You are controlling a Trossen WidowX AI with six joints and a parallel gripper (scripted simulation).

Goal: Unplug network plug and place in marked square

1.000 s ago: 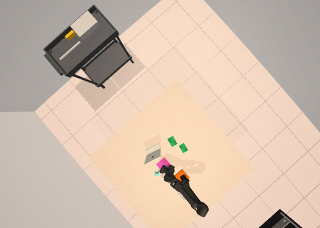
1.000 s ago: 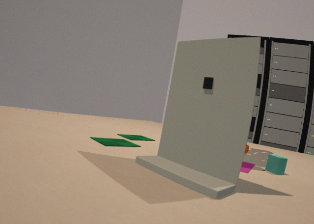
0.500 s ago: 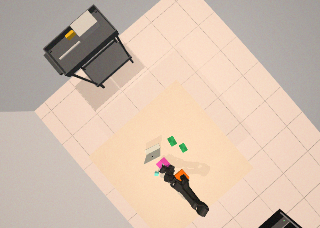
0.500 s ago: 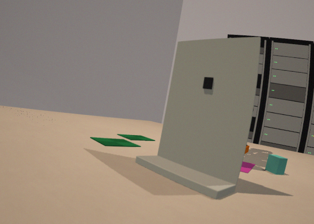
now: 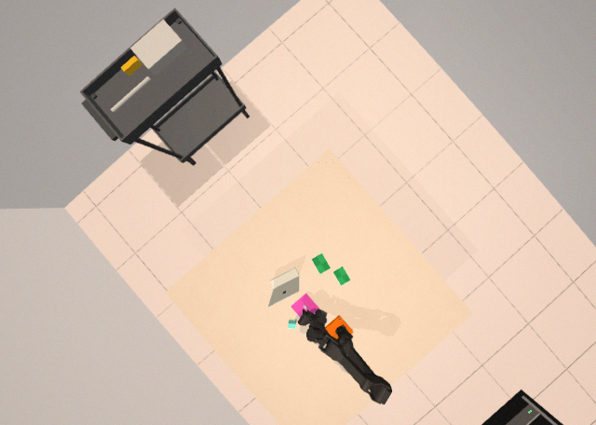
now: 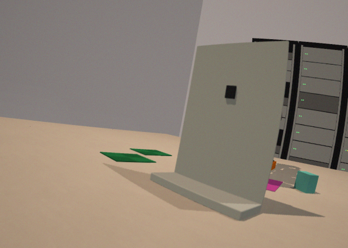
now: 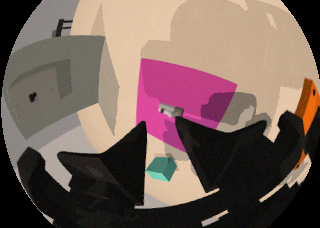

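The magenta marked square lies 3 cm below my gripper tip. Also, from my gripper tip: grey upright panel: 19 cm ahead, 1 cm to the left, 7 cm above.
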